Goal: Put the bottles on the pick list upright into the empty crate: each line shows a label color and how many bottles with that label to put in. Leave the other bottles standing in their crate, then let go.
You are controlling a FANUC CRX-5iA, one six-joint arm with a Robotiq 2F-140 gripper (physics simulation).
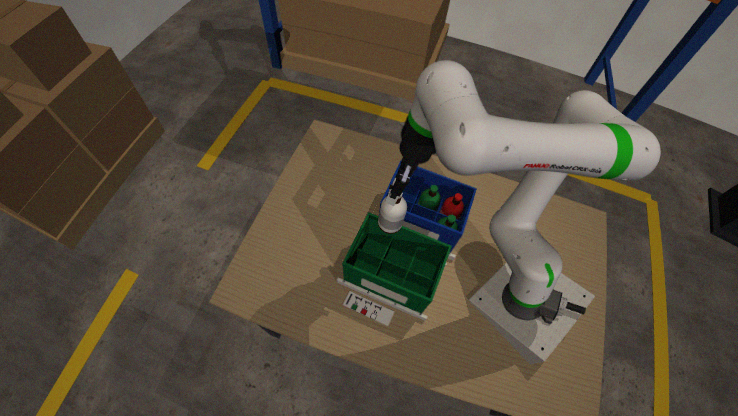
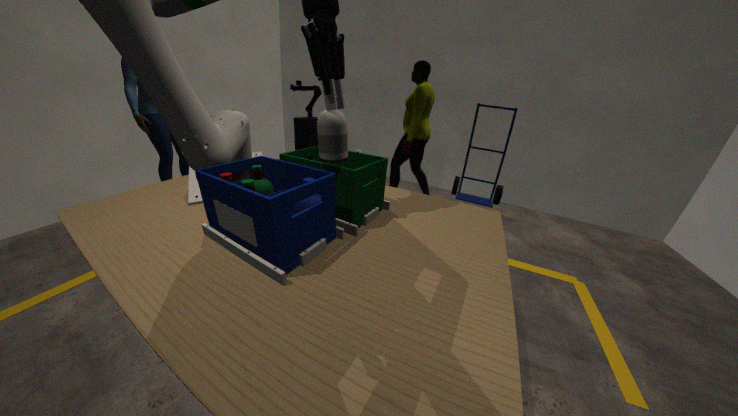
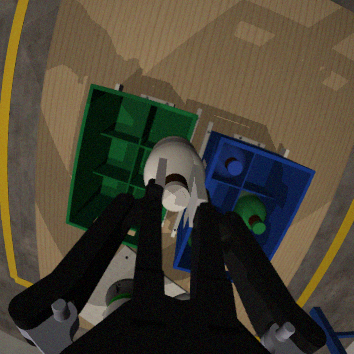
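Seen in the pictures: gripper, fingertip midpoint: [image 1: 391,198] [image 2: 336,109] [image 3: 177,173]; arm's base, link origin: [image 1: 524,299] [image 2: 236,174] [image 3: 129,298].
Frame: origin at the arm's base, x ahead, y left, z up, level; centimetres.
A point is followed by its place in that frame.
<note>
My gripper [image 1: 396,193] @(x 50.9, y 2.7, z 26.4 cm) [image 2: 333,103] @(x 50.9, y 2.7, z 26.4 cm) [image 3: 177,173] @(x 50.9, y 2.7, z 26.4 cm) is shut on the neck of a white bottle [image 1: 392,214] @(x 48.7, y 6.0, z 24.5 cm) [image 2: 332,135] @(x 52.1, y 0.3, z 20.7 cm) [image 3: 172,157] @(x 52.1, y 3.7, z 25.5 cm). The bottle hangs nearly upright above the rim of the green crate [image 1: 396,291] @(x 38.9, y 19.7, z 8.7 cm) [image 2: 372,192] @(x 56.6, y 12.6, z 4.0 cm) [image 3: 80,160] @(x 42.2, y 19.3, z 11.6 cm), on the side facing the blue crate. The green crate's visible compartments hold no bottle. The blue crate [image 1: 467,206] @(x 30.2, y -18.5, z 7.7 cm) [image 2: 310,235] @(x 56.5, y -11.5, z 0.9 cm) [image 3: 295,172] @(x 55.3, y -20.2, z 7.8 cm) holds a red bottle [image 1: 452,205] @(x 35.0, y -16.1, z 7.9 cm) [image 2: 226,177] @(x 35.6, y -18.3, z 11.2 cm), a green bottle [image 1: 429,197] @(x 43.1, y -15.1, z 7.9 cm) [image 3: 250,207] @(x 44.8, y -15.2, z 7.3 cm), another green bottle [image 1: 450,222] @(x 33.3, y -7.8, z 11.1 cm) and a blue-capped bottle [image 2: 309,180] @(x 52.2, y -7.2, z 11.5 cm) [image 3: 233,166] @(x 51.8, y -6.7, z 11.6 cm). The pick list [image 1: 367,307] @(x 45.1, y 24.8, z -4.5 cm) shows green, red and white marks, each apparently with 1.
White locating strips [image 1: 382,299] [image 2: 242,253] lie along the crates on the wooden table [image 1: 279,217] @(x 88.6, y 11.4, z -4.7 cm) [image 2: 392,330] @(x 80.9, y -16.9, z -4.7 cm) [image 3: 200,65] @(x 68.9, y 5.8, z -4.7 cm). The arm's base plate [image 1: 563,330] @(x -13.4, y 6.0, z 4.6 cm) stands beside the crates. A person in yellow [image 2: 421,111] and a hand truck [image 2: 480,149] are beyond the table.
</note>
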